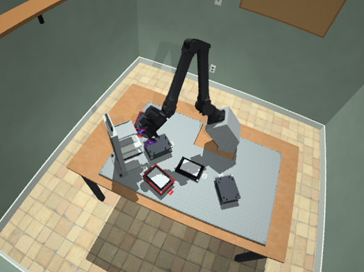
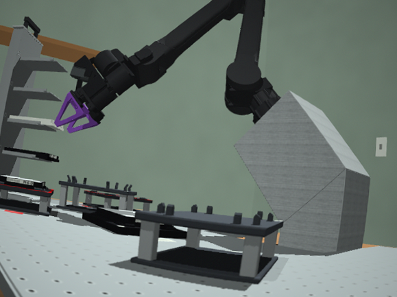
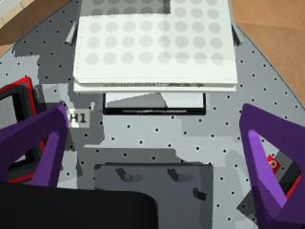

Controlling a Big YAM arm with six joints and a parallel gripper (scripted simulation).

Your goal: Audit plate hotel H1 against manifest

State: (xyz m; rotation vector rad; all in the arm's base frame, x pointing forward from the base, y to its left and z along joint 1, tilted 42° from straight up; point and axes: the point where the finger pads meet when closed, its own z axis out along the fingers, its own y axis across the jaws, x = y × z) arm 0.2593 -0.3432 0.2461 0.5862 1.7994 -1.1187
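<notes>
Now: the white well plate 60 mm to the right of my hand and 50 mm ahead of it. Round my hand: H1 deck label: 190 mm below, 90 mm ahead, 40 mm to the left; then plate hotel H1: 120 mm to the right, 100 mm ahead, 20 mm above; then regrip nest: 130 mm below, 80 mm to the left, 70 mm behind.
</notes>
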